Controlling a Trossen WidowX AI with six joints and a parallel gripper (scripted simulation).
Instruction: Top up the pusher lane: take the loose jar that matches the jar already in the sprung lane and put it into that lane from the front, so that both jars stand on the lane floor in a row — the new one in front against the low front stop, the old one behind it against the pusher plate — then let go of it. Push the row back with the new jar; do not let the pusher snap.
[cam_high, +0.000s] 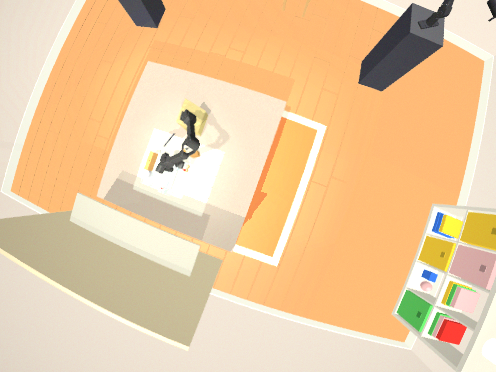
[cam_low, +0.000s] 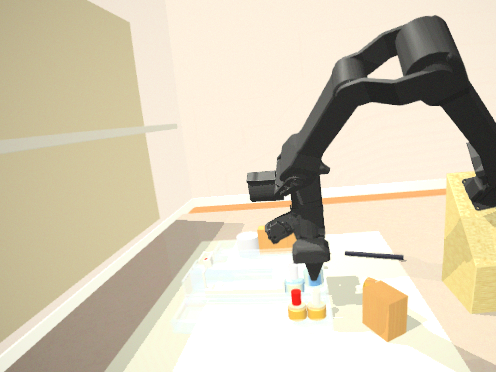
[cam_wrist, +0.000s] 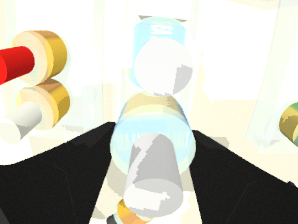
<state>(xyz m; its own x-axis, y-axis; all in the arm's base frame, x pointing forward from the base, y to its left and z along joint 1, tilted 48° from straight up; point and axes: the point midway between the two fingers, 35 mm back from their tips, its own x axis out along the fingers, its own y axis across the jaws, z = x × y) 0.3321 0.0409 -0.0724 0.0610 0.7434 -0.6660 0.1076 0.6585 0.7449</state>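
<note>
The clear sprung lane is 140 mm ahead of my gripper tip, 40 mm to the right of it and 30 mm below it. From my gripper tip the other things lie so: dark rod: 160 mm behind, 140 mm to the right, 40 mm below.
</note>
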